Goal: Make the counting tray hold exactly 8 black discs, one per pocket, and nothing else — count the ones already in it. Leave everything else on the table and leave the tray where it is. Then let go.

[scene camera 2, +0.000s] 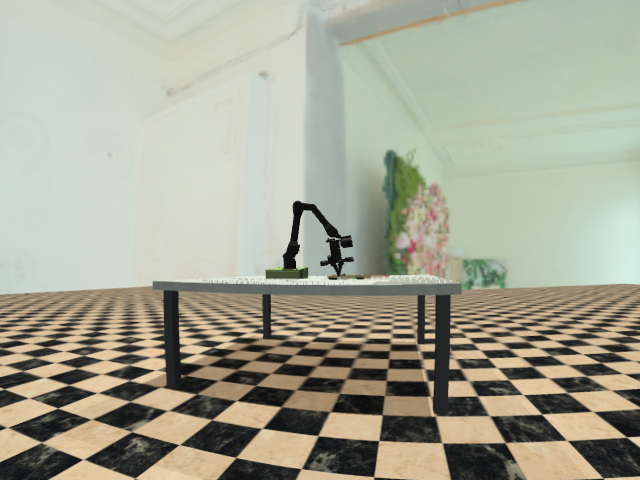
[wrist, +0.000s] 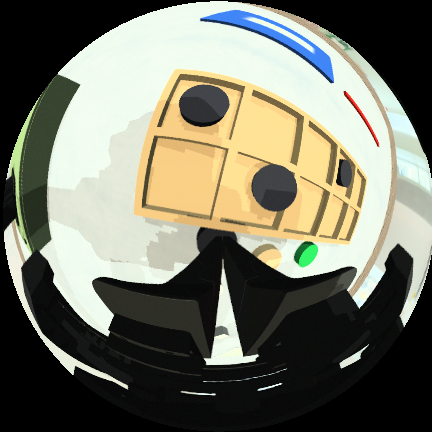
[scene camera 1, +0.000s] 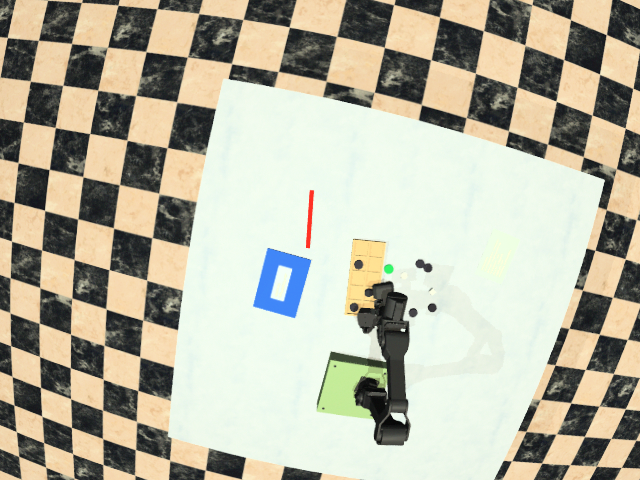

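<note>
The tan counting tray (scene camera 1: 369, 249) (wrist: 182, 175) has two rows of five pockets. It holds three black discs: one (scene camera 1: 354, 306) (wrist: 204, 105) in the corner pocket nearest the base, one (scene camera 1: 368, 292) (wrist: 274, 187) in the other row, and one (scene camera 1: 358, 264) (wrist: 344, 173) toward the far end. My gripper (scene camera 2: 338, 274) (wrist: 221, 241) is shut and empty, its tips low over a loose black disc (wrist: 205, 240) beside the tray and partly covering it. More loose black discs (scene camera 1: 419, 263) (scene camera 1: 428, 267) (scene camera 1: 413, 312) (scene camera 1: 432, 307) lie to the right in scene view 1.
A green disc (scene camera 1: 388, 268) (wrist: 306, 254) and a tan disc (wrist: 270, 256) lie by the tray. A whitish disc (scene camera 1: 404, 275) and a small pale object (scene camera 1: 432, 291) lie farther right. A blue frame (scene camera 1: 261, 283) (wrist: 320, 61) and red bar (scene camera 1: 310, 219) (wrist: 362, 119) lie beyond the tray.
</note>
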